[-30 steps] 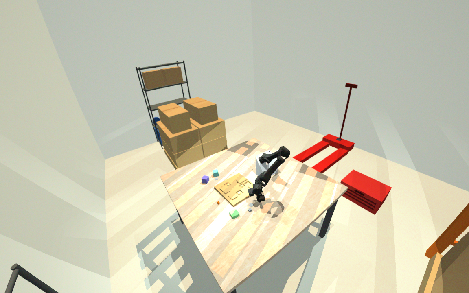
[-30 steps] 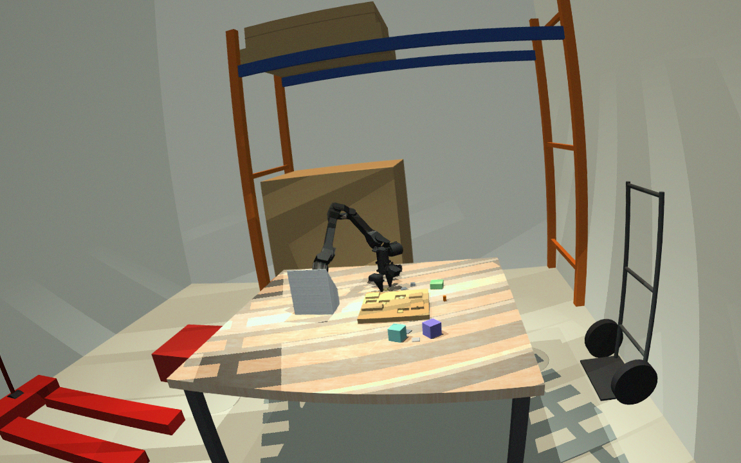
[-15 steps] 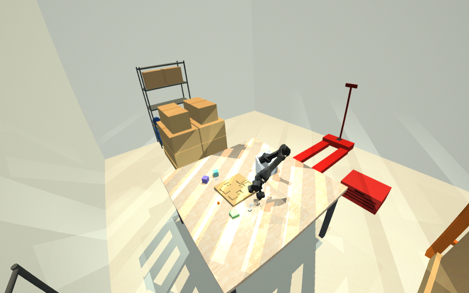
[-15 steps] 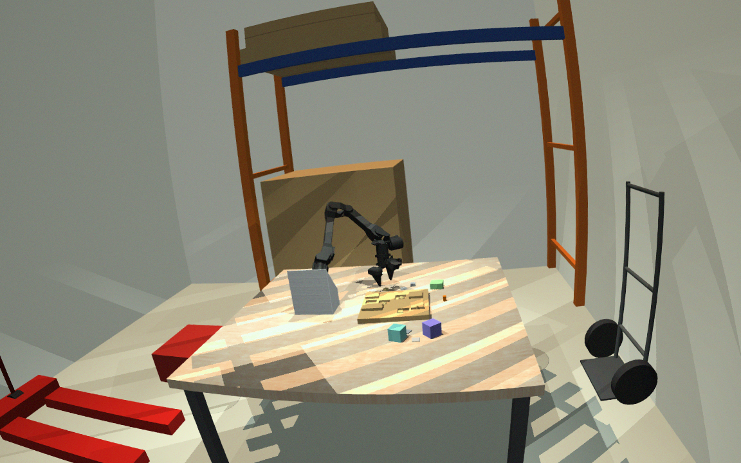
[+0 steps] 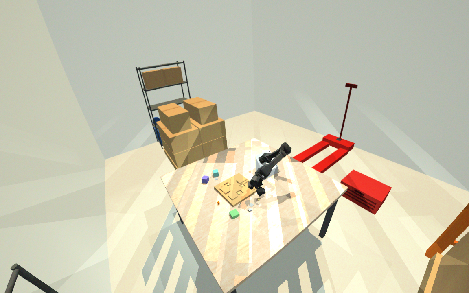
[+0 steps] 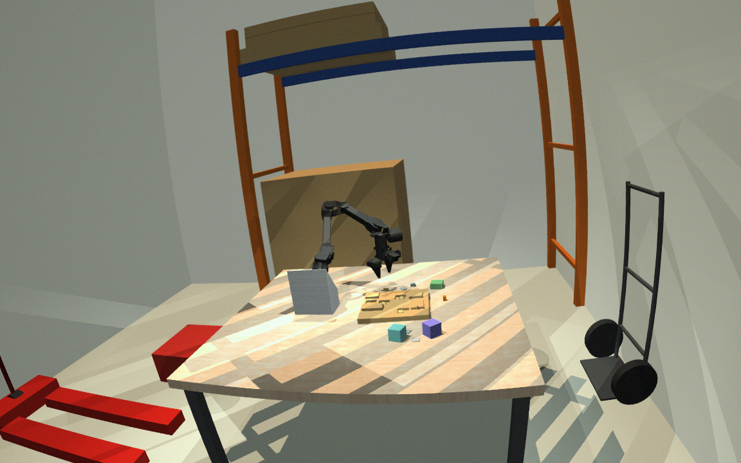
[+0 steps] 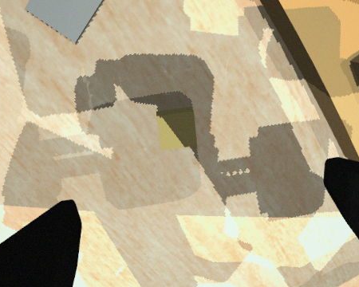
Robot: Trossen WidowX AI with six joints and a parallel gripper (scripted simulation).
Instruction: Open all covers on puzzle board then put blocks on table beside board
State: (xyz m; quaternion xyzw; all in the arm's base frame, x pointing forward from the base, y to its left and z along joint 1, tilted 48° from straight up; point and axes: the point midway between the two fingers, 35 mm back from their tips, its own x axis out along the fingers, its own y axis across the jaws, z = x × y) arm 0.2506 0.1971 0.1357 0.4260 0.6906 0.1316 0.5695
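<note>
Right now the wooden puzzle board is 200 mm to the right of my gripper tip, 60 mm below it and 60 mm ahead of it. The rest, counted from my gripper tip: tiny orange piece (290 mm ahead, 170 mm to the right, 70 mm below); small grey piece (130 mm ahead, 70 mm below, 50 mm to the left); green block (250 mm ahead, 60 mm below, 10 mm to the left).
</note>
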